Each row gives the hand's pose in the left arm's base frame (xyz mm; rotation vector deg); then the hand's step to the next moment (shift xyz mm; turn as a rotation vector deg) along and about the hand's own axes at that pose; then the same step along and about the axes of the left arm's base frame.
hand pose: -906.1 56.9 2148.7 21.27 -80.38 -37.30
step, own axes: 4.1 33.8 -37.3 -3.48 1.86 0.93
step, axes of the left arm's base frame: 43.4 18.6 17.9 -0.66 3.72 -1.47
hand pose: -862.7 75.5 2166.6 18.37 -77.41 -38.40
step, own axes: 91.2 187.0 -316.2 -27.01 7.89 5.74
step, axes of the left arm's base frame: 359.3 37.8 112.7 -5.41 23.56 -15.51
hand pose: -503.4 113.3 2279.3 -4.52 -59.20 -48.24
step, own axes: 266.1 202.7 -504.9 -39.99 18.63 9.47
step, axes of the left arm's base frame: 559.7 -231.3 0.2 -4.22 40.11 -20.24
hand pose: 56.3 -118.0 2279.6 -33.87 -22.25 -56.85
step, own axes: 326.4 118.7 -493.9 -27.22 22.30 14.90
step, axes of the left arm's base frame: 285.6 -476.4 -236.7 5.11 36.54 -9.94
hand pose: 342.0 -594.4 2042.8 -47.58 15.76 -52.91
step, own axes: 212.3 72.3 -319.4 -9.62 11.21 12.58
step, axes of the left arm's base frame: -3.5 -308.7 -238.8 7.74 17.76 -1.08
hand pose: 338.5 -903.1 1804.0 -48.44 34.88 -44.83
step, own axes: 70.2 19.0 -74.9 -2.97 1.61 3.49
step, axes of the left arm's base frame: -8.1 -79.6 -67.0 1.44 4.53 1.00
